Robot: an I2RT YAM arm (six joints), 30 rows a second.
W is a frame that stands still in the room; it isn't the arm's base.
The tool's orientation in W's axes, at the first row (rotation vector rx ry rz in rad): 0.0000, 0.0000, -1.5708
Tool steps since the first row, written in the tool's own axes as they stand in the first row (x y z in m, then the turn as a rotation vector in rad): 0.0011, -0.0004, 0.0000, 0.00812, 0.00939, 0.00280; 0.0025, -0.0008, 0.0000, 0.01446, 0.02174, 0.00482; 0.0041, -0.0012, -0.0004, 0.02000, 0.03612, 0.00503; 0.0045, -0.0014, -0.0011, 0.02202, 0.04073, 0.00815; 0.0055, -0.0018, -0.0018, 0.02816, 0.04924, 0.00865; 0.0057, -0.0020, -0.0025, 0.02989, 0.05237, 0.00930; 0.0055, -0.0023, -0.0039, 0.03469, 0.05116, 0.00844; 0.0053, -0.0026, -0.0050, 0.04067, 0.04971, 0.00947
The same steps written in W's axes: -0.0004, -0.0011, 0.0000, 0.00939, -0.00812, 0.00280; -0.0008, -0.0025, 0.0000, 0.02174, -0.01446, 0.00482; -0.0012, -0.0041, -0.0004, 0.03612, -0.02000, 0.00503; -0.0014, -0.0045, -0.0011, 0.04073, -0.02202, 0.00815; -0.0018, -0.0055, -0.0018, 0.04924, -0.02816, 0.00865; -0.0020, -0.0057, -0.0025, 0.05237, -0.02989, 0.00930; -0.0023, -0.0055, -0.0039, 0.05116, -0.03469, 0.00844; -0.0026, -0.0053, -0.0050, 0.04971, -0.04067, 0.00947
